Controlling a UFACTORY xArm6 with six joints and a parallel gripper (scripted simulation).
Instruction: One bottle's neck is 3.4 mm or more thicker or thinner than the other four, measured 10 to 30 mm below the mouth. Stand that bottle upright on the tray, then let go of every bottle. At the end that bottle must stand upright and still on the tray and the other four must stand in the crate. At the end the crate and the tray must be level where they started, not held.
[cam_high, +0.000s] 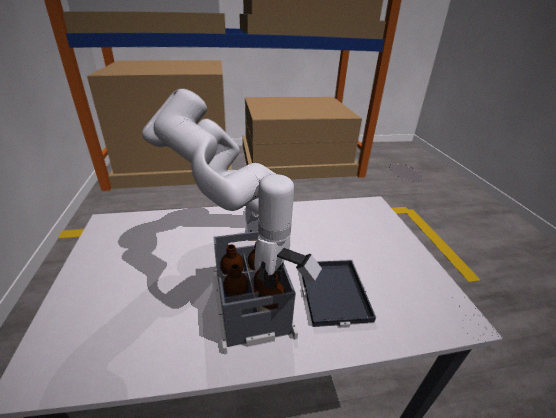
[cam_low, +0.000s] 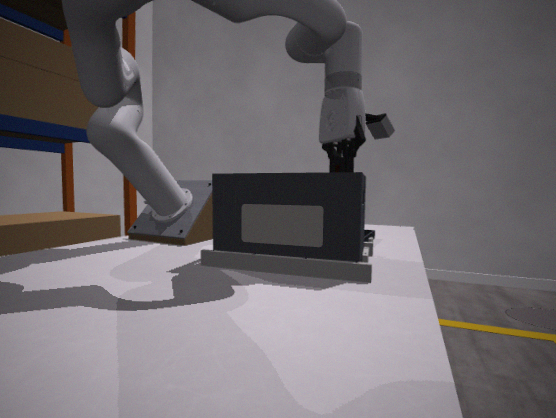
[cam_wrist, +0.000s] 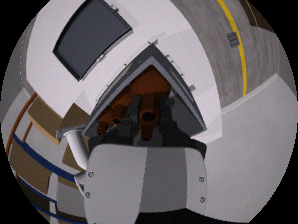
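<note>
Now: hand 110 mm above the dark grey crate, 80 mm past it and 50 mm to the left of it. Also, from my hand: glass bottle: 180 mm behind, 110 mm below, 20 mm to the right; dark tray: 220 mm to the left, 180 mm below, 90 mm behind.
</note>
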